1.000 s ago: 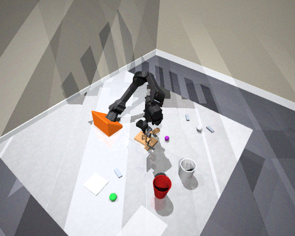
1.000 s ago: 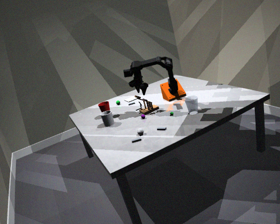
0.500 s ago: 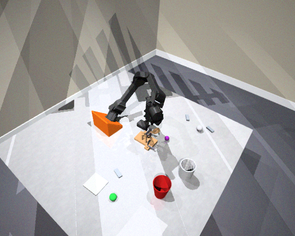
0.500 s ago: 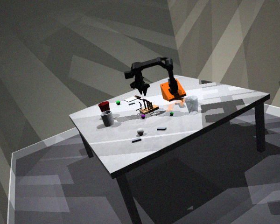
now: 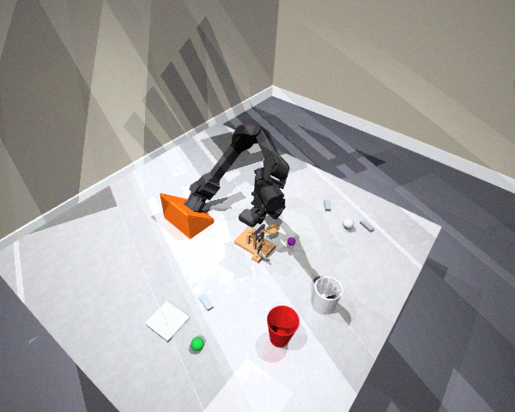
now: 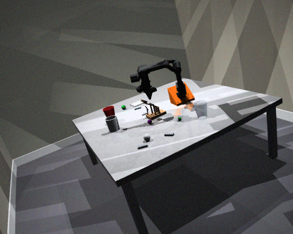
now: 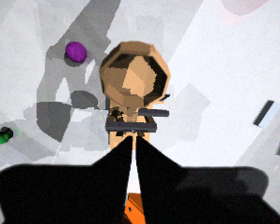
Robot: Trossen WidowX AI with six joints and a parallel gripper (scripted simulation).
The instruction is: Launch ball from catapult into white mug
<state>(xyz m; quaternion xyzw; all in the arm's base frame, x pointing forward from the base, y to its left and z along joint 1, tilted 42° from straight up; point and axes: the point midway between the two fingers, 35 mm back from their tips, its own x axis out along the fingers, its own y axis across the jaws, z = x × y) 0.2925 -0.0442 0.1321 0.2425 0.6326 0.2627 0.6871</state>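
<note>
My gripper tip is 10 mm short of the catapult, 20 mm to the left of it and 70 mm above it. The rest, counted from my gripper tip: red cup 280 mm ahead, 240 mm to the right, 110 mm below; then white mug 320 mm ahead, 50 mm to the right, 110 mm below; then purple ball 80 mm ahead, 100 mm to the left, 130 mm below.
</note>
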